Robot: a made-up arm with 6 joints.
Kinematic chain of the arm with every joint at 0, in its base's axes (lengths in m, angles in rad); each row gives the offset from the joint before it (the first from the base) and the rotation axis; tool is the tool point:
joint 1: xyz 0 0 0.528 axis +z
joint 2: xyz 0 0 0 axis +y
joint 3: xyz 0 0 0.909 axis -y
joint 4: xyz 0 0 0 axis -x
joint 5: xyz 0.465 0 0 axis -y
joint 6: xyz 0 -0.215 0 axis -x
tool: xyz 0 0 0
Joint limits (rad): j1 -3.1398..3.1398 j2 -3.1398..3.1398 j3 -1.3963..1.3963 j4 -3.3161..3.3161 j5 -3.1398..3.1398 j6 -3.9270..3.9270
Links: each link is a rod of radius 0.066 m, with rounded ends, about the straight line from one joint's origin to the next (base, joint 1, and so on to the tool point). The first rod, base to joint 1, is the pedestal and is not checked.
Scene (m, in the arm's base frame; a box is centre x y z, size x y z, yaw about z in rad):
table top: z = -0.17
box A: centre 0.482 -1.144 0.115 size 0.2 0.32 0.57 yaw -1
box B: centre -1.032 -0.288 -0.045 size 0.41 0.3 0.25 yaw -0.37
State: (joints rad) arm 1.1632 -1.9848 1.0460 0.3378 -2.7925 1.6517
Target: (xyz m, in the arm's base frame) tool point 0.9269 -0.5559 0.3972
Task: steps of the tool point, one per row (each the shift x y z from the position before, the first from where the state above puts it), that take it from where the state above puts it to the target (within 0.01 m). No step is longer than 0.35 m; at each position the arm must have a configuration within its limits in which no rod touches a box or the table.
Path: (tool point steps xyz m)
1: 0.2570 -0.0340 0.1611
2: 0.2575 0.0567 0.1505
3: 0.2258 0.1394 0.1290
4: 0.1690 0.2014 0.0986
5: 0.0981 0.2352 0.0619
6: 0.0272 0.2383 0.0217
7: 0.0424 -0.0288 -0.0408
8: 0.0415 -0.0262 -0.0495
9: 0.0398 -0.0226 -0.0580
10: 0.0371 -0.0184 -0.0661
11: 0.0331 -0.0133 -0.0736
12: 0.0284 -0.0076 -0.0806

